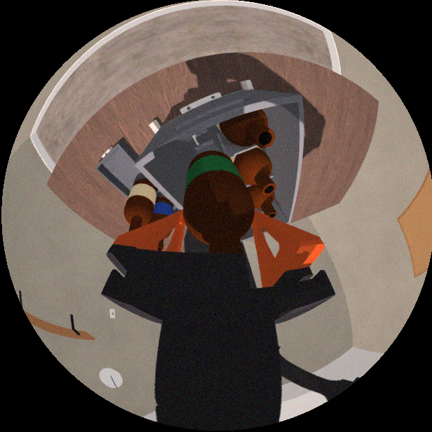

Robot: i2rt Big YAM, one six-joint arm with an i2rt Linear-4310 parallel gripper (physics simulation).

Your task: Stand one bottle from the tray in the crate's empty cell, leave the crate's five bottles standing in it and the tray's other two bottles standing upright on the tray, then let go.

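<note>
My gripper (218, 214) is shut on a brown bottle with a green band (215, 187), which hangs over the grey crate (301, 150). The held bottle hides part of the crate's inside. Several brown bottles stand in the crate along its right side; the top one (245, 127) and a middle one (254, 165) show clearly. A compartment at the crate's upper left shows partly, beside the held bottle. On the grey tray (120, 167) at the left, a bottle with a cream band (141, 197) and a bottle with a blue band (163, 207) stand upright, partly behind the left finger.
The crate and tray stand close together on a wooden table (350, 125). The crate's wall separates the held bottle's side from the tray bottles. A white bracket (200, 102) lies by the crate's far wall. The arm's shadow falls on the table behind the crate.
</note>
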